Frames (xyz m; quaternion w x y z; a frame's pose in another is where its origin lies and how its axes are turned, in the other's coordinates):
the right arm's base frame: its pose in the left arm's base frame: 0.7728 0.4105 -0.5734 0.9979 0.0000 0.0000 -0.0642
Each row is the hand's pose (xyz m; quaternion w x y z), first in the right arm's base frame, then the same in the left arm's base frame.
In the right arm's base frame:
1: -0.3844 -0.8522 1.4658 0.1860 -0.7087 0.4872 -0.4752
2: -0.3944 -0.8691 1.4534 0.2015 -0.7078 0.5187 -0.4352
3: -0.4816 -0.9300 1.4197 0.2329 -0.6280 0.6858 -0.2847
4: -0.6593 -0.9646 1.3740 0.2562 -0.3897 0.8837 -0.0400
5: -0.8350 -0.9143 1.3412 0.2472 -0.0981 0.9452 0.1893
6: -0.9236 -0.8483 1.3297 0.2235 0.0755 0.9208 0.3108
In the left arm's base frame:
1: 0.2824 -0.3854 0.8924 0.1551 -0.6759 0.5317 -0.4862
2: 0.2703 -0.4009 0.8800 0.1731 -0.6730 0.5631 -0.4472
3: 0.1760 -0.4501 0.8463 0.2141 -0.5827 0.7247 -0.2991
4: -0.0047 -0.4617 0.8006 0.2531 -0.3322 0.9069 -0.0564
5: -0.1725 -0.3893 0.7678 0.2588 -0.0372 0.9496 0.1730
6: -0.2519 -0.3125 0.7563 0.2430 0.1345 0.9140 0.2958

